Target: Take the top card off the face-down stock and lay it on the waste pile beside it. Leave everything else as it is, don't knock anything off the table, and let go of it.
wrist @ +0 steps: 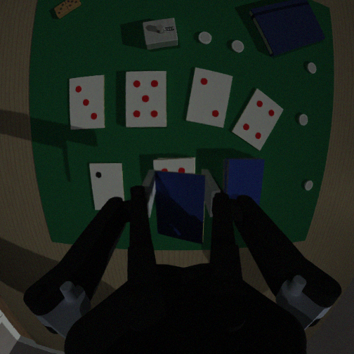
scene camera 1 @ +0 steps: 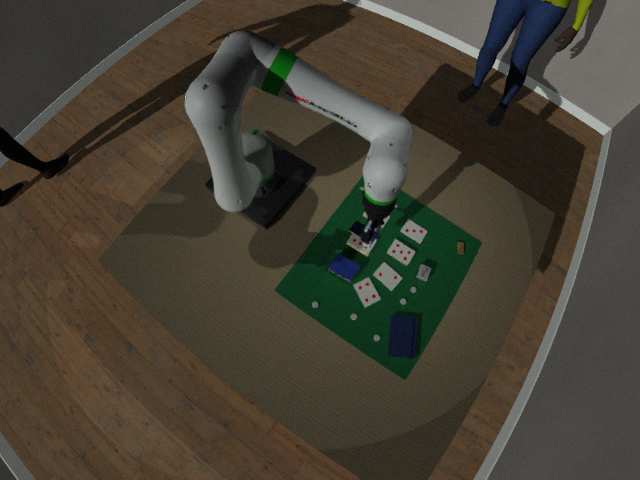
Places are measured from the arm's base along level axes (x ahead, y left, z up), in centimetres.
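Pixels of known places: gripper, between the fingertips: (scene camera 1: pixel 371 238).
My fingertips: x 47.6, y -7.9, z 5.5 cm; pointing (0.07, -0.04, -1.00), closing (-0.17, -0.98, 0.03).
For each thing: its middle in the pictures, then the offset to it from my fingertips. Level surfaces: height alone.
- held card, middle of its body: (scene camera 1: pixel 363 232) dx -3.1, dy +0.6, dz +1.4 cm
- waste pile, middle of its body: (scene camera 1: pixel 362 240) dx -2.8, dy +1.0, dz -7.0 cm
- face-down stock, middle of its body: (scene camera 1: pixel 344 267) dx -4.8, dy -11.0, dz -5.9 cm
- green mat, height of its surface: dz -8.1 cm
- small grey box, middle of its body: (scene camera 1: pixel 423 272) dx +22.1, dy -1.4, dz -6.7 cm
- domino, middle of its body: (scene camera 1: pixel 460 248) dx +33.1, dy +13.8, dz -7.7 cm
- dark blue book-like box, middle of its body: (scene camera 1: pixel 403 337) dx +22.9, dy -25.5, dz -7.5 cm
My gripper (scene camera 1: pixel 368 236) (wrist: pixel 178 179) is shut on a blue-backed card, its fingers on the card's two side edges. The held card (scene camera 1: pixel 356 228) (wrist: pixel 180 215) is face down, above the waste pile. The waste pile (scene camera 1: pixel 358 242) (wrist: pixel 175 164), with red-dotted face up, shows past the card's far edge; the rest is hidden under the card in the wrist view. The face-down stock (scene camera 1: pixel 344 267) (wrist: pixel 244 180) is a blue stack beside the pile, to the right in the wrist view, apart from the held card. How high the card hangs is hard to tell.
Face-up cards (scene camera 1: pixel 401 252) (wrist: pixel 146 98) lie in a row on the green mat (scene camera 1: pixel 330 294) (wrist: pixel 175 142). A one-dot card (wrist: pixel 106 186) lies left of the pile. Beyond are a small grey box (scene camera 1: pixel 423 272) (wrist: pixel 160 34), white discs, a domino (scene camera 1: pixel 460 247) (wrist: pixel 67 8) and a dark blue book-like box (scene camera 1: pixel 403 335) (wrist: pixel 289 27).
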